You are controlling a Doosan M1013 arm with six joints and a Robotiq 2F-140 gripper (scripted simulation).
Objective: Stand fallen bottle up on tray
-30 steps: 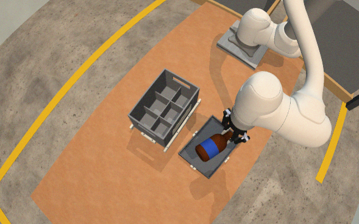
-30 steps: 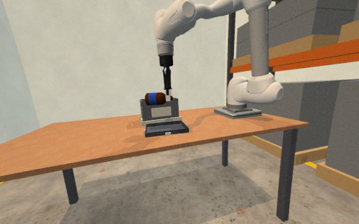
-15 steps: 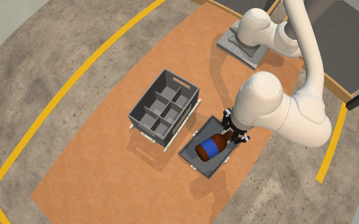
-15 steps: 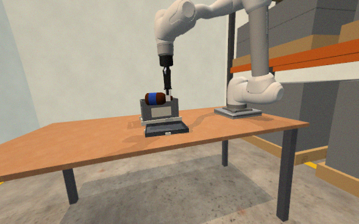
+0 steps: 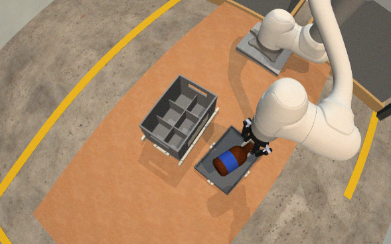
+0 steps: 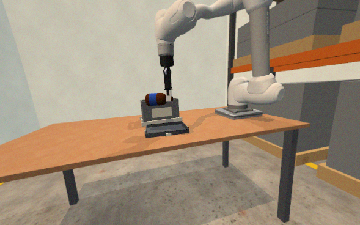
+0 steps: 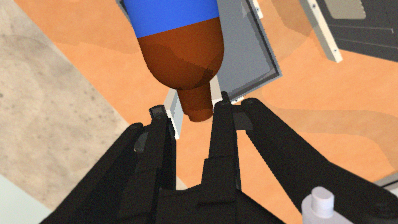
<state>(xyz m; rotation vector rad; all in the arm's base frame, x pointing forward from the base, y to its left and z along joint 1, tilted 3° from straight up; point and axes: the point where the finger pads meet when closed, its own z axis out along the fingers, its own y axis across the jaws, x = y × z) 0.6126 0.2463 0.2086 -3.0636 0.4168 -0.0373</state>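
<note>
Now: the bottle 5 cm ahead of my hand, 2 cm below it and 1 cm to the right of it. Round my hand: grey crate: 29 cm to the right, 14 cm below, 5 cm ahead; grey tray: 21 cm below, 3 cm to the right, 3 cm ahead.
</note>
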